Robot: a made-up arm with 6 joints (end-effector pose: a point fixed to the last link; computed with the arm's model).
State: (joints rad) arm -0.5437 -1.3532 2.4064 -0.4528 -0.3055 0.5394
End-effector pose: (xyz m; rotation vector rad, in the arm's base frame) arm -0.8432 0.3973 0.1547 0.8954 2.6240 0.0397
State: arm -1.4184 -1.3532 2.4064 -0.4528 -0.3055 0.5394
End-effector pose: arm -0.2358 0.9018 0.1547 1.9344 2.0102 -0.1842
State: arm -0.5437 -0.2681 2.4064 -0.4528 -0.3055 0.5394
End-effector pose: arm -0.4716 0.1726 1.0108 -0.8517 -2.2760 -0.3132
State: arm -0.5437 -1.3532 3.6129 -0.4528 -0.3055 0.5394
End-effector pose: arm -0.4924 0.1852 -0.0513 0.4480 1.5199 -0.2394
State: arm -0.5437 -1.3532 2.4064 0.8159 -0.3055 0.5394
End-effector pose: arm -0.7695 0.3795 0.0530 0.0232 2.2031 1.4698
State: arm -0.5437 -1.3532 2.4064 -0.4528 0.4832 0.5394
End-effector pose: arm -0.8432 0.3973 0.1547 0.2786 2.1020 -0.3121
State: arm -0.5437 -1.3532 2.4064 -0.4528 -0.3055 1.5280
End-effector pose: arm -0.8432 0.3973 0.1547 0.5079 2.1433 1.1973
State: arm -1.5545 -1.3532 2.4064 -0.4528 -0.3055 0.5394
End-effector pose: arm -0.1113 0.9254 0.1547 2.0721 1.8790 -0.2175
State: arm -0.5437 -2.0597 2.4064 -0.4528 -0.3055 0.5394
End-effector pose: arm -0.6155 0.2596 -0.4309 0.6297 1.9821 -0.1432
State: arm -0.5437 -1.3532 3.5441 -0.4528 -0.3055 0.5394
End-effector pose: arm -0.5161 0.1995 -0.0541 0.4727 1.5838 -0.2276
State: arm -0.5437 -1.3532 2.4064 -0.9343 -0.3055 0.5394
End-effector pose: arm -0.8458 0.4369 0.1867 1.1785 2.5446 -0.5731
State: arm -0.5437 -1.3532 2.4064 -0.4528 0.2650 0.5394
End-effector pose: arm -0.8432 0.3973 0.1547 0.4385 2.2597 -0.2265
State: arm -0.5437 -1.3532 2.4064 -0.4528 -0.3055 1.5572
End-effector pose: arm -0.8432 0.3973 0.1547 0.4951 2.1227 1.2268
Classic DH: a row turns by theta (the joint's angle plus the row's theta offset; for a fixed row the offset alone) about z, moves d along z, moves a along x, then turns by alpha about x. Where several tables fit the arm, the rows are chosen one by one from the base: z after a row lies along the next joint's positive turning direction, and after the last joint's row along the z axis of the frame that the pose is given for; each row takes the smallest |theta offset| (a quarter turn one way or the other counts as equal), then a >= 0, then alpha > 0; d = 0 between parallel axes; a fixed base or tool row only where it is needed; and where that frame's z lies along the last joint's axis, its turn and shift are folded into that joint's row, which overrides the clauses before.
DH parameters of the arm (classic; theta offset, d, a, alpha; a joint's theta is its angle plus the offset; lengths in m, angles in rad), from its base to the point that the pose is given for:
joint 1: 0 0.2226 0 -1.5708
joint 2: -1.5708 0 0.5865 3.1416
joint 3: 0 0 0 -1.5708
joint 4: 0 -0.4016 0 1.5708
joint 5: 0 0.107 0 -1.5708
joint 6: 1.5708 0 0 1.5708
tool (fixed): -1.5708 0 0 0

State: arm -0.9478 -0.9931 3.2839 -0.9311 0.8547 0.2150
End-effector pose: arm -0.4828 0.5625 0.2150 0.5499 1.1678 -1.6750
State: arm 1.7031 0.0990 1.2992 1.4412 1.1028 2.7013
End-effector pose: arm -0.0001 0.1054 1.2190 -0.5880 -1.1944 -2.5561
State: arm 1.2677 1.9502 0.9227 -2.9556 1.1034 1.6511
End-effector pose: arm 0.1192 0.7333 -0.3486 -0.3791 1.4934 -0.5172
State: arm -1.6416 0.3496 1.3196 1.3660 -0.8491 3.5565
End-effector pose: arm -0.0459 -0.3391 1.1641 0.2577 -2.1880 -1.1345
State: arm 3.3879 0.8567 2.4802 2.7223 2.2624 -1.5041
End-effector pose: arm -0.3433 -0.1871 1.0055 -0.0548 1.8322 -1.3275
